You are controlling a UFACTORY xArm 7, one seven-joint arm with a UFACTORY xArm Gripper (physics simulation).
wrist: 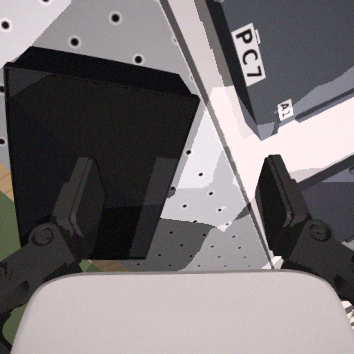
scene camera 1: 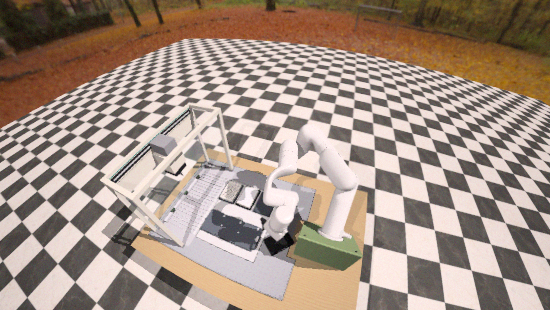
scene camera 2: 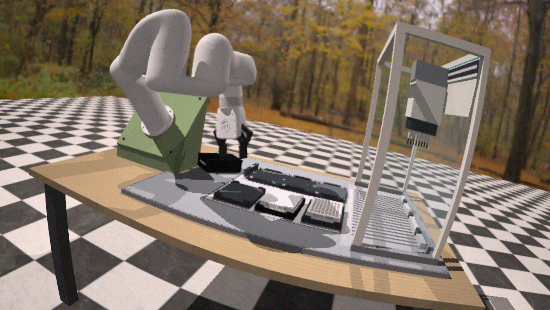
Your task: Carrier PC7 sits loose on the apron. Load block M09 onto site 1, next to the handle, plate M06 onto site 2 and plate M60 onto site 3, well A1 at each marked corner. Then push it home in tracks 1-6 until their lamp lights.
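Places are measured from the arm's base along level axes (x right, y ahead, z up), in millimetres.
Pixels of known places: gripper, between the fingertips: (wrist: 179,174) (scene camera 1: 270,235) (scene camera 2: 233,157); arm's base, origin of its link: (scene camera 1: 330,235) (scene camera 2: 157,121).
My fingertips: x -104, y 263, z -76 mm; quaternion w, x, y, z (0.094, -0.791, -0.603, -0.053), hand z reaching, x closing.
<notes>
Ahead of a thing's pixels: the offset from my fingertips to its top centre. "*": to the spot under its first point.
Carrier PC7 {dy +209, dx -61, dz -21 mm} (scene camera 1: 232,230) (scene camera 2: 295,182) (wrist: 305,45) is a long dark carrier lying flat on the white apron (scene camera 1: 227,248) (wrist: 300,145); its PC7 and A1 labels show in the wrist view. Beside it sit a dark piece {* dy +121, dx +158, dz -39 mm} (scene camera 1: 265,205) (scene camera 2: 239,194), a smooth white-topped piece {dy +239, dx +154, dz -25 mm} (scene camera 1: 248,196) (scene camera 2: 281,202) and a pale gridded plate {dy +350, dx +136, dz -25 mm} (scene camera 1: 231,191) (scene camera 2: 324,210); their labels are unreadable. My gripper (scene camera 2: 233,154) (wrist: 179,174) is open and empty, pointing down near the carrier's end. In the wrist view its left finger overlaps a black box {dy -48, dx -1, dz -9 mm} (scene camera 1: 278,243) (scene camera 2: 220,162) (wrist: 100,120).
The ribbed tracks (scene camera 1: 192,192) (scene camera 2: 380,220) lie at the far end under a tall pale frame (scene camera 1: 225,140) (scene camera 2: 395,125). A pipetting head (scene camera 1: 164,145) (scene camera 2: 427,97) hangs inside it. The green arm base (scene camera 1: 327,247) (scene camera 2: 187,110) stands close to the black box.
</notes>
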